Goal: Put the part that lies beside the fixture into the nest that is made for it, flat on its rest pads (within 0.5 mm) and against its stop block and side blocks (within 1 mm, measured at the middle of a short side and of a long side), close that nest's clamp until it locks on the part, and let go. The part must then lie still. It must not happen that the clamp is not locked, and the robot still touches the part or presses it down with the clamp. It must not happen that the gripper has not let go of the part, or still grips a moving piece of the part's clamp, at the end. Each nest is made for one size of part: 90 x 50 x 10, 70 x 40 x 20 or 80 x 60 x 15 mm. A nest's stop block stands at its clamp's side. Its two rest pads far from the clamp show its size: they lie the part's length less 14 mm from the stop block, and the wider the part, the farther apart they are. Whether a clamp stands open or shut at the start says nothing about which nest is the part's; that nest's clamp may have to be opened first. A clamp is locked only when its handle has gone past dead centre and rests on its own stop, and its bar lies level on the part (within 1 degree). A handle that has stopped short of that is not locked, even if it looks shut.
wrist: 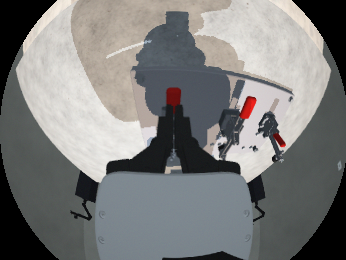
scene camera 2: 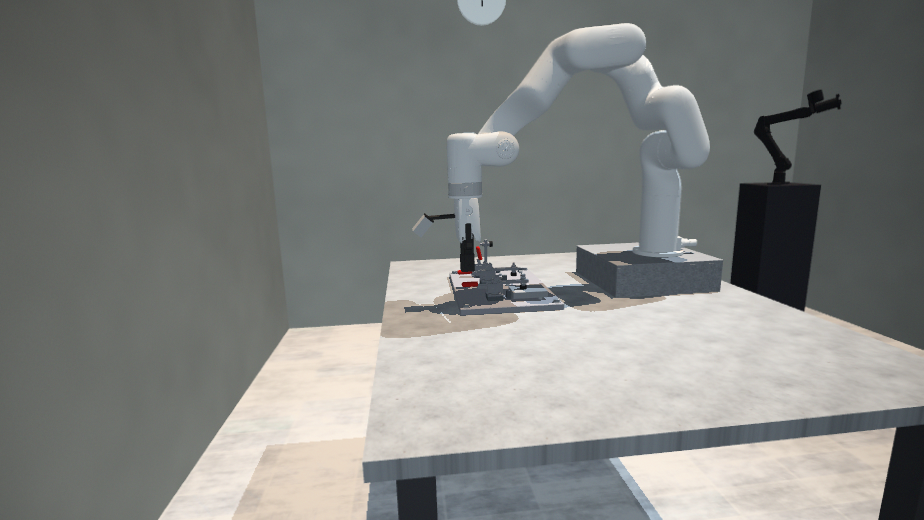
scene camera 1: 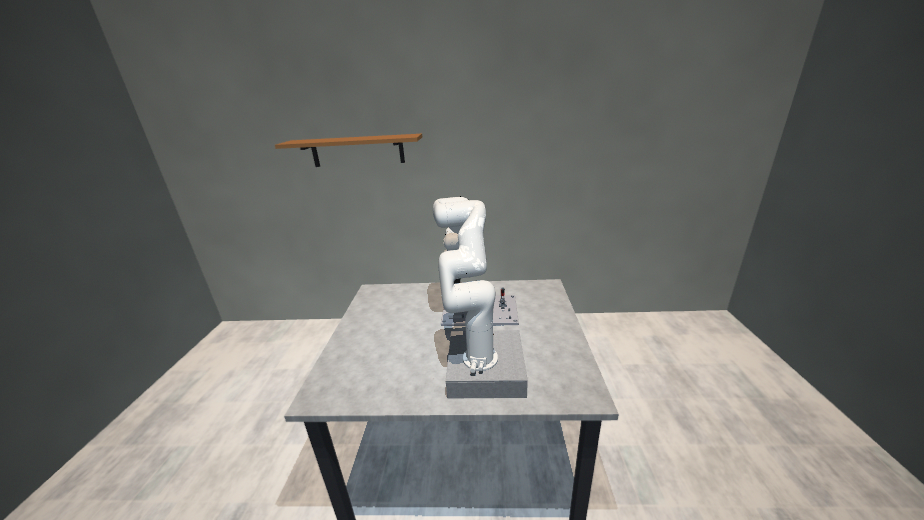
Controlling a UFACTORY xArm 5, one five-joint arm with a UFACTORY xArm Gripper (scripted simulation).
In view: my gripper (scene camera 2: 467,271) and a grey fixture plate (wrist: 205,93).
My gripper is seen too in the wrist view (wrist: 173,114).
